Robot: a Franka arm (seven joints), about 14 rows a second.
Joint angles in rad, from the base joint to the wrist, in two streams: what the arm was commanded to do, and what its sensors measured. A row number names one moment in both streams.
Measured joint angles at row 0:
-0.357, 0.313, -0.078, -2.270, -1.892, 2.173, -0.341
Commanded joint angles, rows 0 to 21:
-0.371, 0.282, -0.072, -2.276, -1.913, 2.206, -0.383
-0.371, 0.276, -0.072, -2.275, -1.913, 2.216, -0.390
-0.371, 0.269, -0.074, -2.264, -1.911, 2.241, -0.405
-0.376, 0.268, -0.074, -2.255, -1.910, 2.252, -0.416
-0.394, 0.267, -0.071, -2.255, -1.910, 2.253, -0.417
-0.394, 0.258, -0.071, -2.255, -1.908, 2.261, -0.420
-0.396, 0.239, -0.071, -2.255, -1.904, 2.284, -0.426
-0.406, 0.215, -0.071, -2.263, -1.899, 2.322, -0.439
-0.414, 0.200, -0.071, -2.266, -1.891, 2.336, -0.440
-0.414, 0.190, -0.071, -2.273, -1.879, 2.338, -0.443
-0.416, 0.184, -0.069, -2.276, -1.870, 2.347, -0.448
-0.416, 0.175, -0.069, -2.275, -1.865, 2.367, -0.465
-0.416, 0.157, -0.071, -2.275, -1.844, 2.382, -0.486
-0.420, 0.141, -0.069, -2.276, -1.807, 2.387, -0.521
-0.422, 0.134, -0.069, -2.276, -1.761, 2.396, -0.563
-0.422, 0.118, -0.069, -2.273, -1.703, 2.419, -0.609
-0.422, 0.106, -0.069, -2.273, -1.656, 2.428, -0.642
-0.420, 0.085, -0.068, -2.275, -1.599, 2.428, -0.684
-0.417, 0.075, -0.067, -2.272, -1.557, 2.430, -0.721
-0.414, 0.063, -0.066, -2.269, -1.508, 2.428, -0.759
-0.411, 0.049, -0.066, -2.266, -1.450, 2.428, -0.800
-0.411, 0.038, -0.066, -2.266, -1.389, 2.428, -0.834
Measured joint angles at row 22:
-0.402, 0.080, -0.074, -2.249, -1.480, 2.408, -0.759
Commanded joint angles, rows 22 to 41:
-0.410, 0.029, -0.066, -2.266, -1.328, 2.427, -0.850
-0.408, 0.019, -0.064, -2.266, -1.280, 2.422, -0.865
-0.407, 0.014, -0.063, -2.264, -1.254, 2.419, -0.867
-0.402, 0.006, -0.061, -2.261, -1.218, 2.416, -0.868
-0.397, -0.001, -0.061, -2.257, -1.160, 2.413, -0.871
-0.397, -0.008, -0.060, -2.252, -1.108, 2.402, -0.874
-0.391, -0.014, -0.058, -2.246, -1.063, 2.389, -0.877
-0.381, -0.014, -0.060, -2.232, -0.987, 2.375, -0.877
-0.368, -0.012, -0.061, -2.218, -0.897, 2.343, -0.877
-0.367, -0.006, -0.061, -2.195, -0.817, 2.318, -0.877
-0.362, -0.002, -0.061, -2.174, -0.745, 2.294, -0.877
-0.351, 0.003, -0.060, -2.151, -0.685, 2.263, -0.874
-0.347, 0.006, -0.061, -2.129, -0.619, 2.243, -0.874
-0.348, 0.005, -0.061, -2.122, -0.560, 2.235, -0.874
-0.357, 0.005, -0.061, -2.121, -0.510, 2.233, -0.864
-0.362, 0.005, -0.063, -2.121, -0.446, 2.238, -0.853
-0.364, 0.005, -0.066, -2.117, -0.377, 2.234, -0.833
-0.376, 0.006, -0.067, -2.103, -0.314, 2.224, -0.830
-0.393, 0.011, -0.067, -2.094, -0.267, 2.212, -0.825
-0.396, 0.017, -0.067, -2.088, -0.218, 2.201, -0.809
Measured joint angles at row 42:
-0.375, 0.001, -0.072, -2.120, -0.304, 2.240, -0.840
